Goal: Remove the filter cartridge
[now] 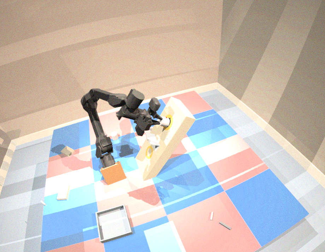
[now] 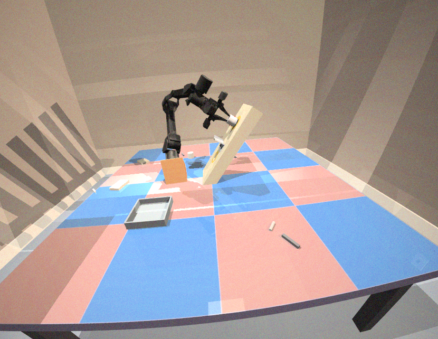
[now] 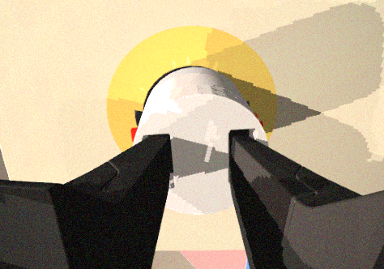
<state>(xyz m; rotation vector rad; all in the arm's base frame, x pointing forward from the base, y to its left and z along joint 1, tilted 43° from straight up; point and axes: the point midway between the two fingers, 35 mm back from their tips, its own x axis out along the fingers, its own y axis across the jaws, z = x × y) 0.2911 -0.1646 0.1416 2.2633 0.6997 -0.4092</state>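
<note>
The grey tray lies 390 mm behind my gripper tip, 290 mm below it and 250 mm to the right of it. Round my gripper tip: white round filter cartridge (10 mm below, 10 mm ahead).
</note>
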